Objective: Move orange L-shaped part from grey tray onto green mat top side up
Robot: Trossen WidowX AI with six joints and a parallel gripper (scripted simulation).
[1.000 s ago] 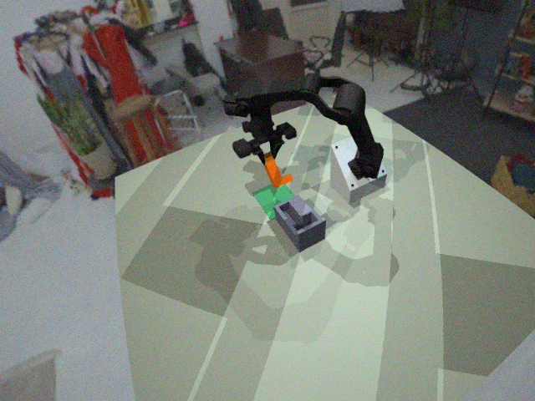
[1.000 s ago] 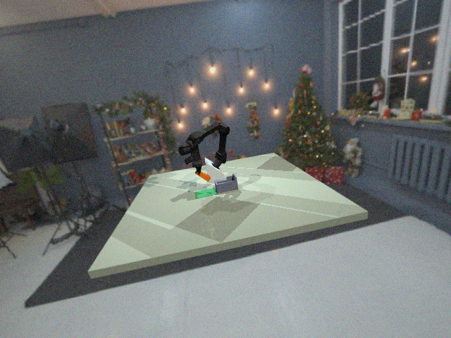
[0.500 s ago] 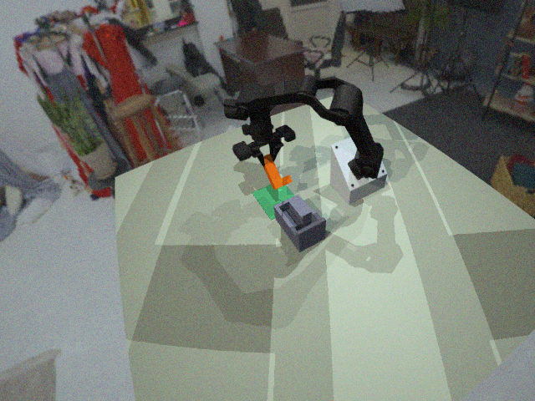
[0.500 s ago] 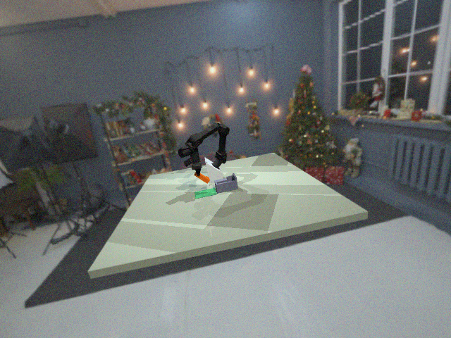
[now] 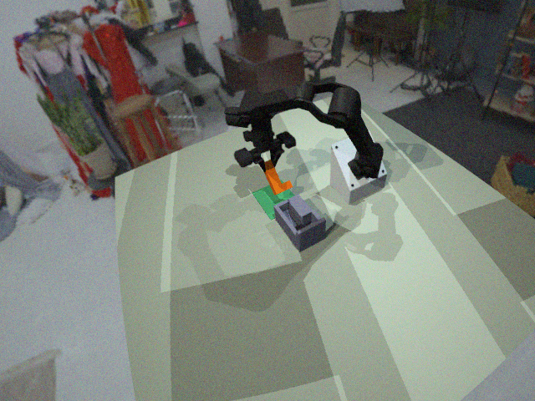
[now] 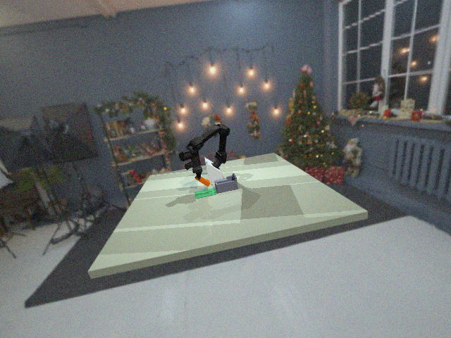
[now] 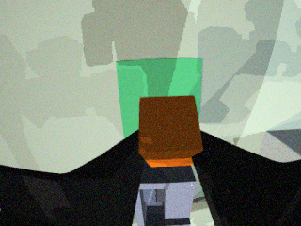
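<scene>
My gripper tip is 20 mm to the right of the green mat and 130 mm above it. Round my gripper tip: orange L-shaped part: 10 mm behind, 30 mm to the left, 30 mm below.
</scene>
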